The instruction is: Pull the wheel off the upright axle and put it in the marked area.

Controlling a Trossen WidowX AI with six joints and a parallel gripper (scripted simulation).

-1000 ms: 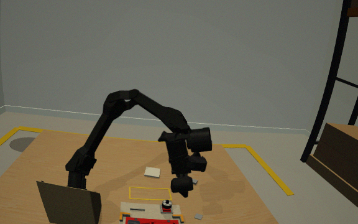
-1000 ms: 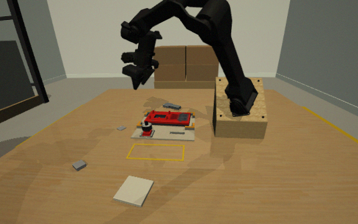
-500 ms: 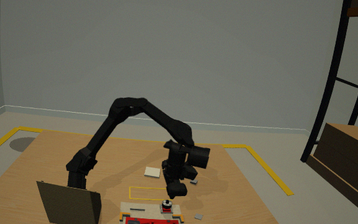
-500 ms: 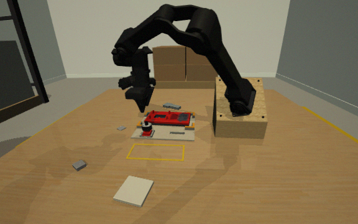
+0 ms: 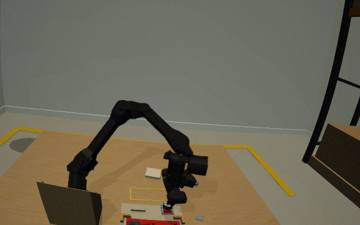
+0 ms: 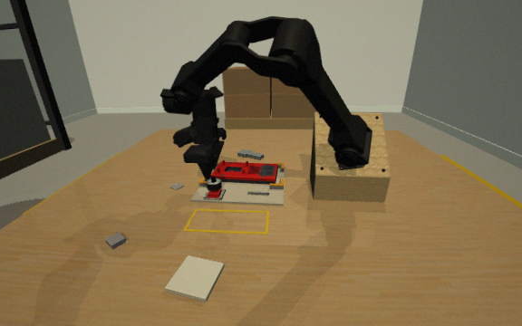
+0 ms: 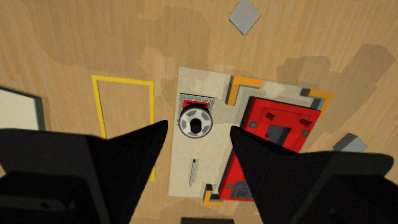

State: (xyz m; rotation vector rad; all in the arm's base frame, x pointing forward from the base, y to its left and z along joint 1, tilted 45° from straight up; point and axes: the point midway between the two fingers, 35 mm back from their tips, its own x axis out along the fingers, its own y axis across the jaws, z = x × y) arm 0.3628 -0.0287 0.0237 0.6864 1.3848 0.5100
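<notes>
Right now the dark wheel is 1 cm behind my gripper tip and 3 cm below it. Also, from my gripper tip: grey baseplate 7 cm behind, 9 cm to the right, 6 cm below; white flat pad 2 cm behind, 28 cm to the left, 7 cm below.
</notes>
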